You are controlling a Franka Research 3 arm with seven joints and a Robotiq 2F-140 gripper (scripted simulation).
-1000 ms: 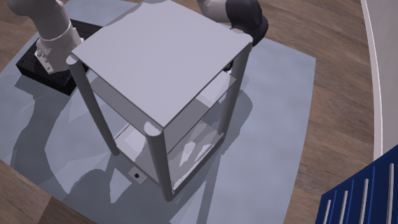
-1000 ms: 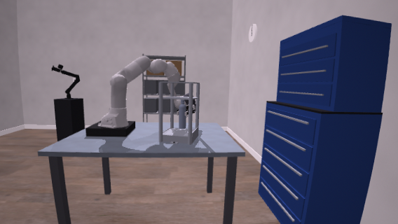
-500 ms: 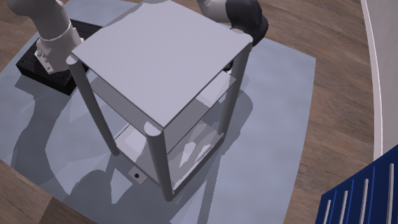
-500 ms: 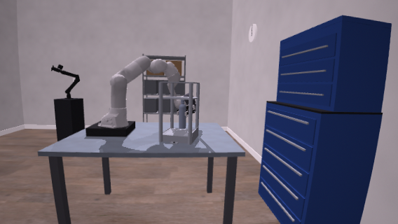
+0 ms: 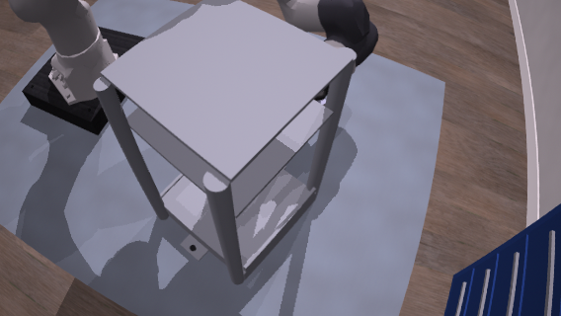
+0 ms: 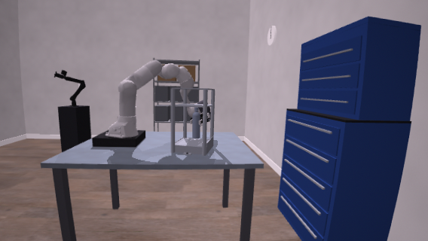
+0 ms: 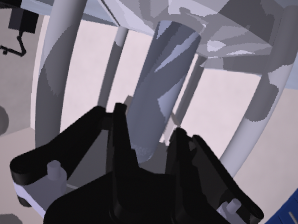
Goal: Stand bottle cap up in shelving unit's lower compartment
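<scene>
The shelving unit lies 6 cm to the right of my hand, 2 cm above it and 1 cm behind it.
</scene>
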